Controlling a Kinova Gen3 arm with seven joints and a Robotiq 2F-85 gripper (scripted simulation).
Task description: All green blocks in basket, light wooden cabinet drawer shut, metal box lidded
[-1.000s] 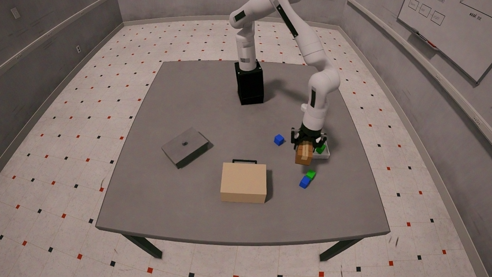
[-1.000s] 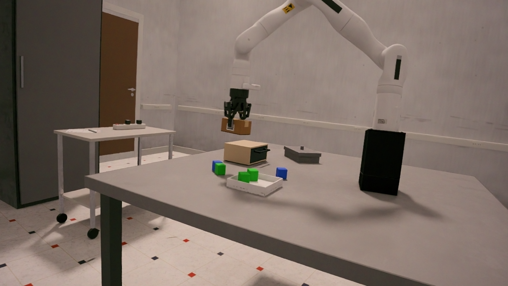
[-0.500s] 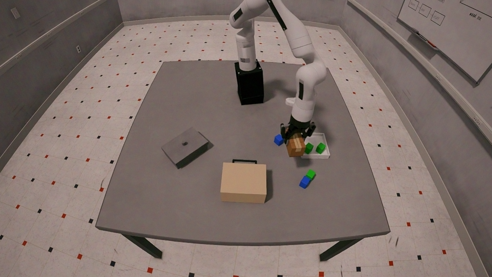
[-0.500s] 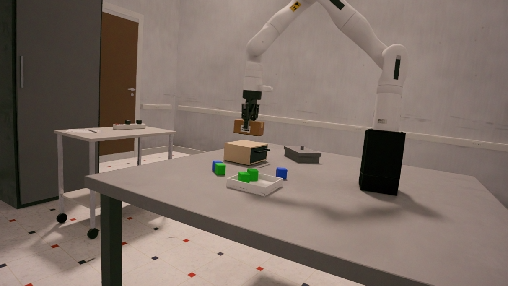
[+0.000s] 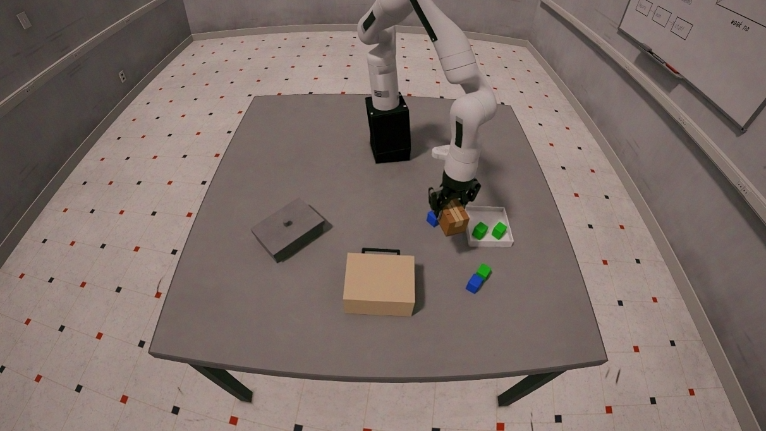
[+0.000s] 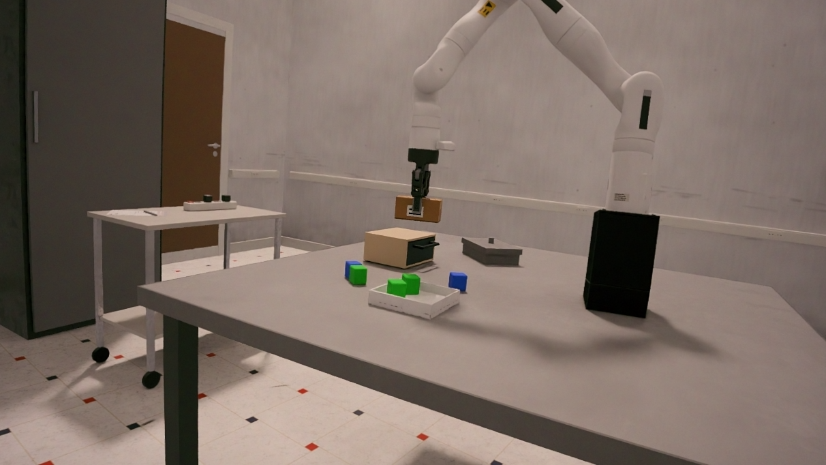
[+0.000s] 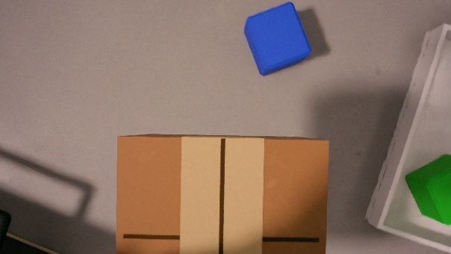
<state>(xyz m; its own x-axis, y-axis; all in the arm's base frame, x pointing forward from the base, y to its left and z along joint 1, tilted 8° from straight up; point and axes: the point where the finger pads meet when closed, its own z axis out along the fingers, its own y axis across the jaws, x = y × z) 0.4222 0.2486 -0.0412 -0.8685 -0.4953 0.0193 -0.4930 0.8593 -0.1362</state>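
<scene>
Now: hand right at the brown cardboard box. The rest, counted from my hand: light wooden cabinet: 16 cm ahead, 15 cm to the right, 15 cm below; white basket: 13 cm behind, 15 cm to the left, 18 cm below; drawer: 15 cm ahead, 15 cm to the right, 15 cm below.
</scene>
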